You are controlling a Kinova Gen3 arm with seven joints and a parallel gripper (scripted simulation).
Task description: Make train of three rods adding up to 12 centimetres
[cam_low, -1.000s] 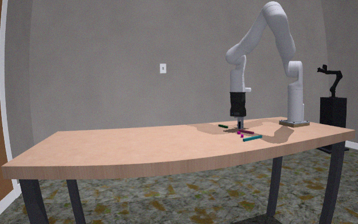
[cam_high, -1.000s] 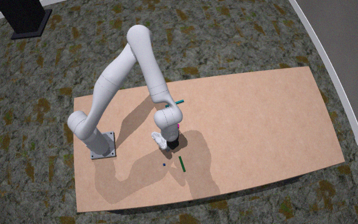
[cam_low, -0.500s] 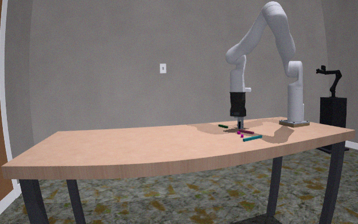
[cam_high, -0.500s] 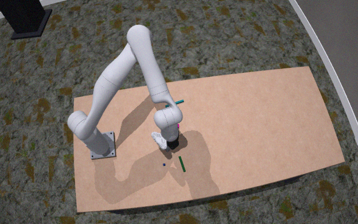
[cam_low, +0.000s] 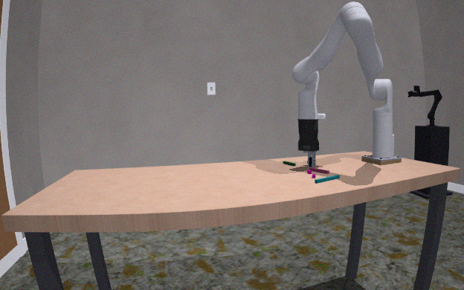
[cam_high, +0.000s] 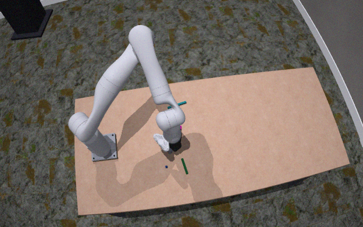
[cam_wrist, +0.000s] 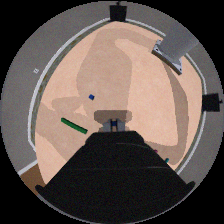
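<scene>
My gripper is now 1 cm short of the pink rod, 11 cm to the right of it and 1 cm above it. Also, from my hand: turquoise rod 3 cm ahead, 25 cm to the left, 1 cm below; green rod 7 cm ahead, 7 cm to the right, 1 cm below.
</scene>
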